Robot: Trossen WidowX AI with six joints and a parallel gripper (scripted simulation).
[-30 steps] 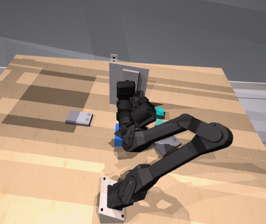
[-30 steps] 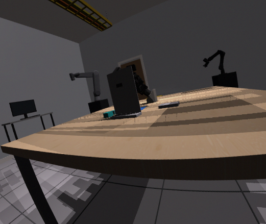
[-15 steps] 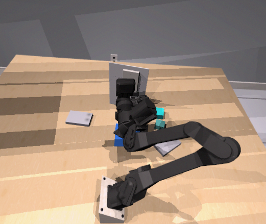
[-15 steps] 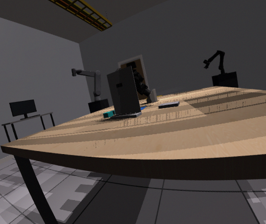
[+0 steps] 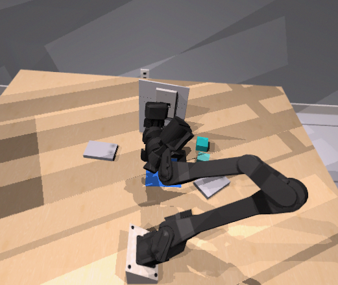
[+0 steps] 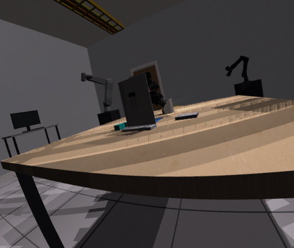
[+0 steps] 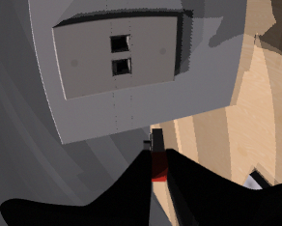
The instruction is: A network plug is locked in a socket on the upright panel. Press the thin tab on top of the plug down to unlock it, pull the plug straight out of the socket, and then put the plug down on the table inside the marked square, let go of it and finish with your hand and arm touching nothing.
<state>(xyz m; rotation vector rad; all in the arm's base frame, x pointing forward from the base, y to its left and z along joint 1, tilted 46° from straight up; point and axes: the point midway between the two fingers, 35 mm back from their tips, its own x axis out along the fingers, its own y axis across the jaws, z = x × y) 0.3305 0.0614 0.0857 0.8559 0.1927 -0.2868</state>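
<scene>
Now: gripper tip 8 cm past the blue marked square, 5 cm to the left of it and 17 cm above it. Also, from my gripper tip: teal block 4 cm ahead, 20 cm to the right, 16 cm below; then grey upright panel 10 cm ahead, 5 cm to the right, 6 cm below; then red network plug 1 cm ahead.
</scene>
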